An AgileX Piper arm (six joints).
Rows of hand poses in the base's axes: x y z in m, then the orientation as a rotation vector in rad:
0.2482 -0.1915 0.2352 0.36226 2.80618 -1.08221
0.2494 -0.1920 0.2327 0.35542 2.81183 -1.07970
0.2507 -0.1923 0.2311 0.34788 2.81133 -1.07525
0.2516 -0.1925 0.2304 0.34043 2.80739 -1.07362
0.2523 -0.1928 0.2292 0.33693 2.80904 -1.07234
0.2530 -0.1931 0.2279 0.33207 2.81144 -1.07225
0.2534 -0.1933 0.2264 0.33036 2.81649 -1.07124
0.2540 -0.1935 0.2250 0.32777 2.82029 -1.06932
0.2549 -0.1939 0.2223 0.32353 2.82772 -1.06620
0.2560 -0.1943 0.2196 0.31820 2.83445 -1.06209
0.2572 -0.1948 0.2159 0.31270 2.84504 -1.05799
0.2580 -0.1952 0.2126 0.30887 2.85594 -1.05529
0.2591 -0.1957 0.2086 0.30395 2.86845 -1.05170
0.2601 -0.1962 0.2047 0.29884 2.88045 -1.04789
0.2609 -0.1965 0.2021 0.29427 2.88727 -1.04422
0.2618 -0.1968 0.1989 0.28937 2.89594 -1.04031
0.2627 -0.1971 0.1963 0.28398 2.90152 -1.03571
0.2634 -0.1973 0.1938 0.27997 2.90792 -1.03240
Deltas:
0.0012 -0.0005 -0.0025 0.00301 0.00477 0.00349
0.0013 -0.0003 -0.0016 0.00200 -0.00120 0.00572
0.0009 -0.0002 -0.0007 -0.00076 -0.00307 0.00605
0.0007 -0.0003 -0.0012 0.00111 0.00140 0.00208
0.0007 -0.0003 -0.0013 0.00061 0.00270 0.00258
0.0004 -0.0002 -0.0015 0.00217 0.00422 0.00003
0.0006 -0.0002 -0.0014 0.00223 0.00291 0.00105
0.0009 -0.0004 -0.0027 0.00403 0.00583 0.00140
0.0011 -0.0004 -0.0027 0.00431 0.00500 0.00241
0.0012 -0.0005 -0.0037 0.00553 0.00841 0.00155
0.0008 -0.0004 -0.0033 0.00487 0.00901 0.00016
0.0011 -0.0005 -0.0040 0.00583 0.01024 0.00056
0.0010 -0.0005 -0.0039 0.00577 0.00976 0.00081
0.0008 -0.0003 -0.0026 0.00408 0.00522 0.00171
0.0009 -0.0003 -0.0032 0.00477 0.00681 0.00147
0.0009 -0.0003 -0.0026 0.00420 0.00392 0.00262
0.0007 -0.0002 -0.0025 0.00373 0.00495 0.00136

